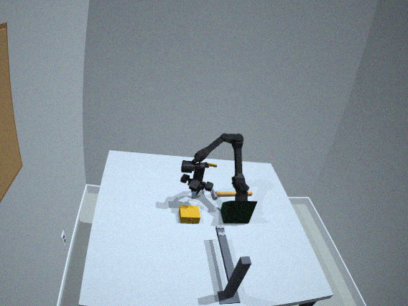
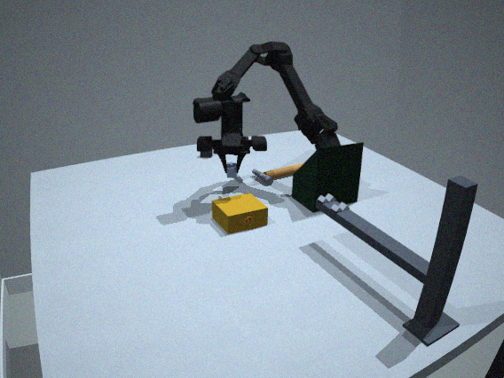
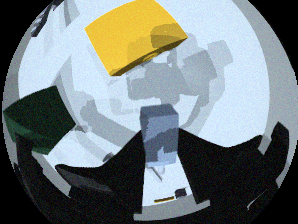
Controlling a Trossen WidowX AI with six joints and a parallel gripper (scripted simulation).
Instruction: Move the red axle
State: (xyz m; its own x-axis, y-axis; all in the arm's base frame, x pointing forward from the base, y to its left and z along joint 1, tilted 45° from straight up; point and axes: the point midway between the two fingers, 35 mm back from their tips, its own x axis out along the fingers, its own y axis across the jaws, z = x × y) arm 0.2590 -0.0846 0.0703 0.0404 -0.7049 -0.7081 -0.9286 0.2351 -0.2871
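Right now the yellow beam is 120 mm to the left of my gripper tip, 60 mm below it and 30 mm ahead of it. The rest, counted from my gripper tip: grey pin (160 mm to the right, 80 mm below, 80 mm behind); then small blue-grey block (20 mm to the right, 10 mm behind, 10 mm above).
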